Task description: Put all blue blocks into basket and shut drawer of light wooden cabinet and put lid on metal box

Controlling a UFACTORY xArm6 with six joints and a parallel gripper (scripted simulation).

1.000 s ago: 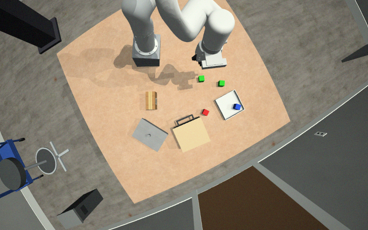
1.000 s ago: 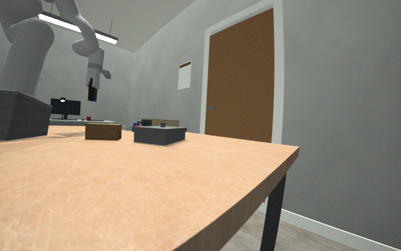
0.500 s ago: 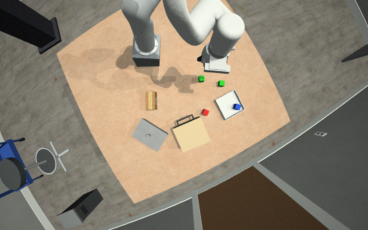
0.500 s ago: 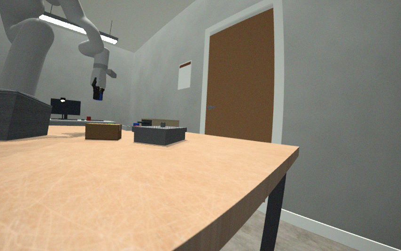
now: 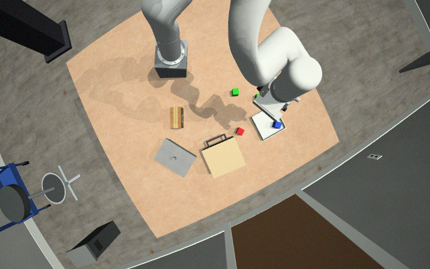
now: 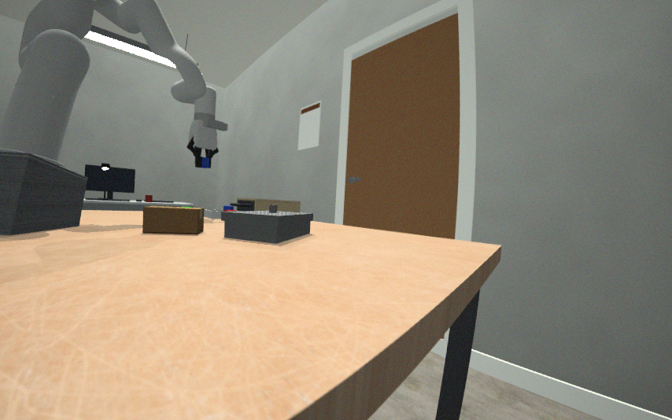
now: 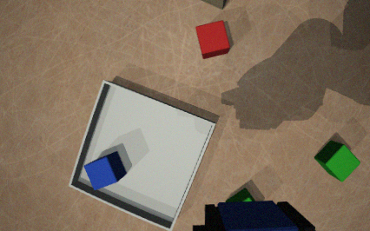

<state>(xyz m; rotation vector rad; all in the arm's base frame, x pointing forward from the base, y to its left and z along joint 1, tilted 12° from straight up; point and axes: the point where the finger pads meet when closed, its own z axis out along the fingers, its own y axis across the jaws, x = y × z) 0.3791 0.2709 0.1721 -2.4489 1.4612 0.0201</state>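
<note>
Now: the white basket 20 cm below my hand, 10 cm ahead of it and 5 cm to the left of it. Also, from my hand: light wooden cabinet 25 cm to the right, 18 cm below, 17 cm ahead; small brown box 40 cm to the right, 18 cm below, 10 cm behind; red block 20 cm below, 12 cm to the right, 9 cm ahead.
</note>
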